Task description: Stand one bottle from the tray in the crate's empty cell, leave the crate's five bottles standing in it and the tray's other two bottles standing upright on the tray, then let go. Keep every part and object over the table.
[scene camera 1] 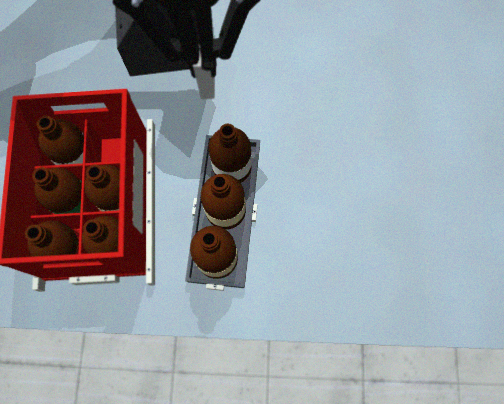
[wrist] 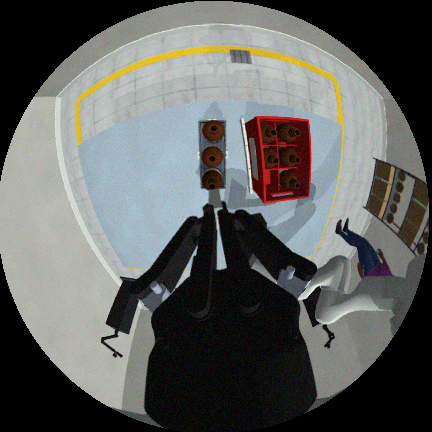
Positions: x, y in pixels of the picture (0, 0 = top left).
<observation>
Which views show the gripper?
Scene camera 1 and the wrist view: all of them.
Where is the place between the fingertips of the gripper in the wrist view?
At 214, 196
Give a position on a brown bottle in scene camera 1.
229, 148
</observation>
